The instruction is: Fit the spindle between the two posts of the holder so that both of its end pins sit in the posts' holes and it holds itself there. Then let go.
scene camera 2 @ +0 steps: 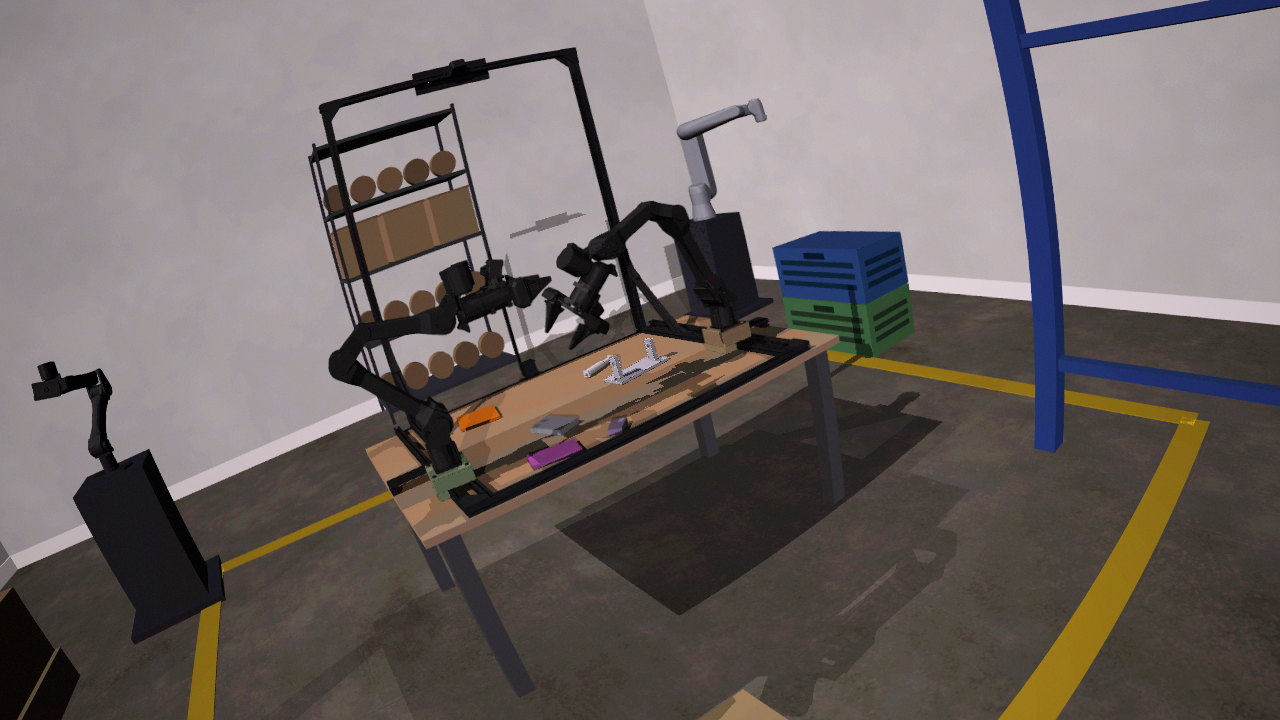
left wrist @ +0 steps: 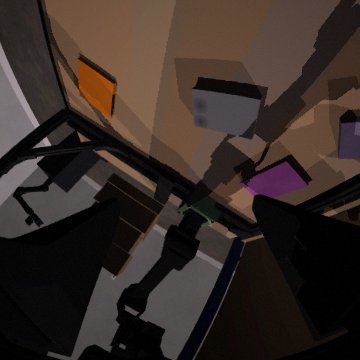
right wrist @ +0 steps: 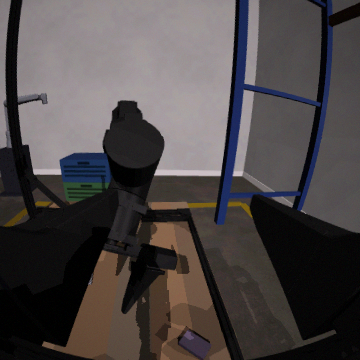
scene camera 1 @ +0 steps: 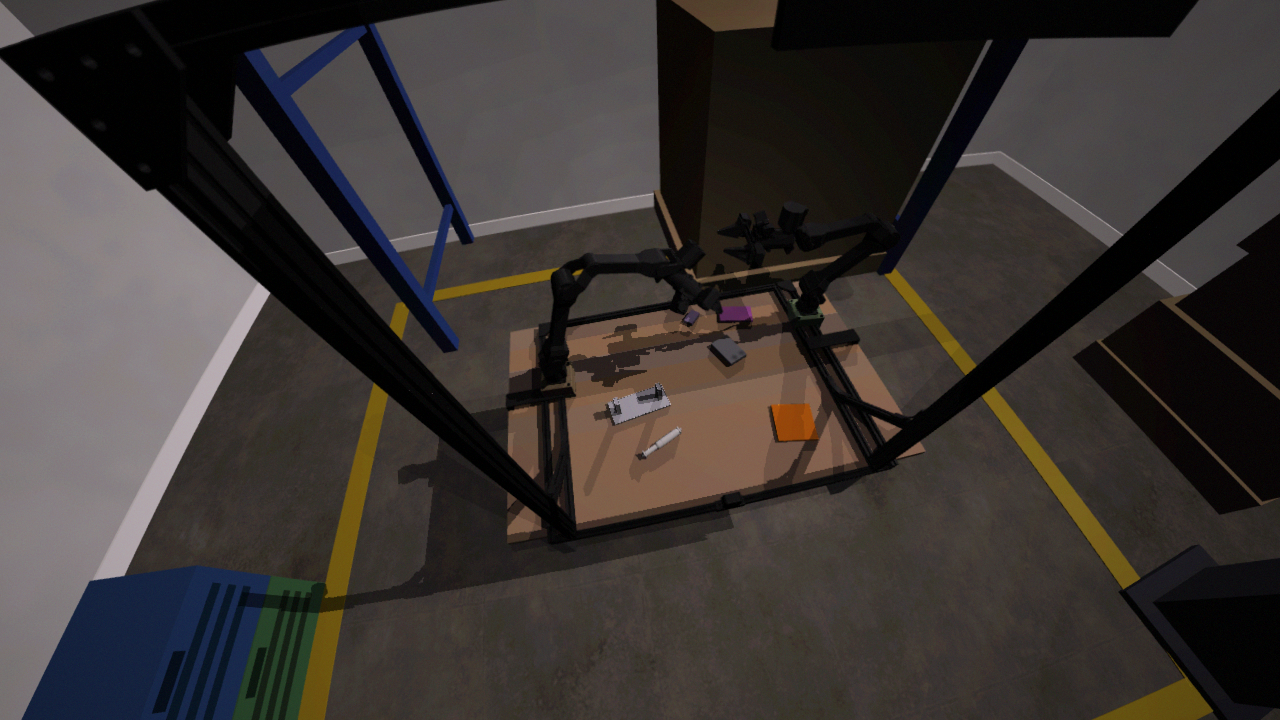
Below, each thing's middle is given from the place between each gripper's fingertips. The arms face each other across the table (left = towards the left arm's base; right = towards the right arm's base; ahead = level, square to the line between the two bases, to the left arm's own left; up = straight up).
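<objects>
The holder plate [scene camera 1: 644, 402] is where I measure from for my left hand, which is 29 cm to the right of the plate, 20 cm above it and 13 cm past it.
From my right hand, I find the holder plate 380 mm below, 330 mm to the left and 220 mm behind.
</objects>
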